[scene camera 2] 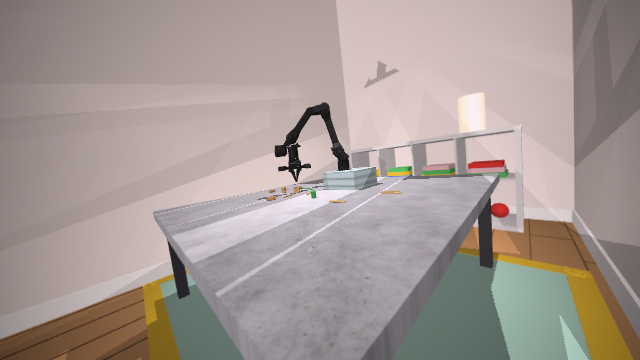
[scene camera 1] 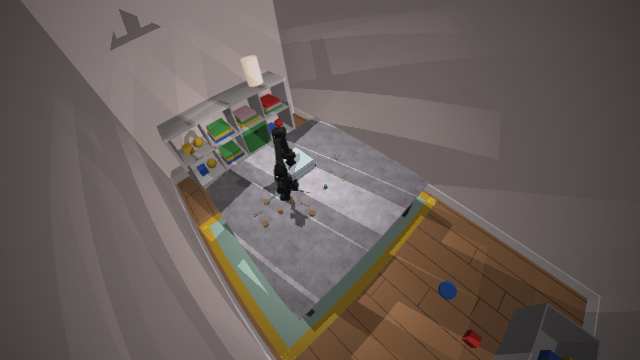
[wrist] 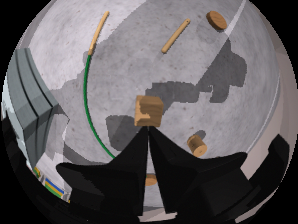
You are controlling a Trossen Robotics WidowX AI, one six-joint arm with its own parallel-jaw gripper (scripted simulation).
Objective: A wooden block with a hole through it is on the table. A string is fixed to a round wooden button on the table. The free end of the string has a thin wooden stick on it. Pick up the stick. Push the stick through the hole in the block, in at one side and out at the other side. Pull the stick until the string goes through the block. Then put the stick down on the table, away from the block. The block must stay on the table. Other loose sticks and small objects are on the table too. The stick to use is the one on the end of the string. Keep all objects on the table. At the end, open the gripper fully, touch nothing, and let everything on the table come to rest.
Labels:
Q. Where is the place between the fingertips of the gripper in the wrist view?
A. At 147, 130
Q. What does the gripper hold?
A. Nothing.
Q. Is the gripper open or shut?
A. Shut.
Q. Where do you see a wooden block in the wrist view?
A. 149, 109

